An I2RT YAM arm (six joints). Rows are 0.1 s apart.
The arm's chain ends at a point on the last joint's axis. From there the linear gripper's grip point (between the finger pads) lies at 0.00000 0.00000 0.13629 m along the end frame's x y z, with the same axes.
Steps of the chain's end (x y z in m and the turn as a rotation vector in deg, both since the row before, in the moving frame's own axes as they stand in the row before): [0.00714 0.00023 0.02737 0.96 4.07 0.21]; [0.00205 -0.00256 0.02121 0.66 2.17 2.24]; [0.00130 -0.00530 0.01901 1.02 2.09 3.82]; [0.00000 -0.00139 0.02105 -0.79 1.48 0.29]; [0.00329 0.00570 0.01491 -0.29 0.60 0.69]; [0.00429 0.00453 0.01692 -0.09 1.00 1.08]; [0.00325 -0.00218 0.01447 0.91 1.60 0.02]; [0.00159 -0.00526 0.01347 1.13 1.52 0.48]
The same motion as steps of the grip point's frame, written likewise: [0.01682 -0.00203 0.02701 0.96 4.07 0.21]; [0.00724 -0.00403 0.02110 0.66 2.17 2.24]; [0.00635 -0.00756 0.01890 1.02 2.09 3.82]; [0.00352 0.00050 0.02099 -0.79 1.48 0.29]; [0.00471 0.00640 0.01490 -0.29 0.60 0.69]; [0.00667 0.00477 0.01690 -0.09 1.00 1.08]; [0.00706 -0.00434 0.01440 0.91 1.60 0.02]; [0.00522 -0.00793 0.01340 1.13 1.52 0.48]
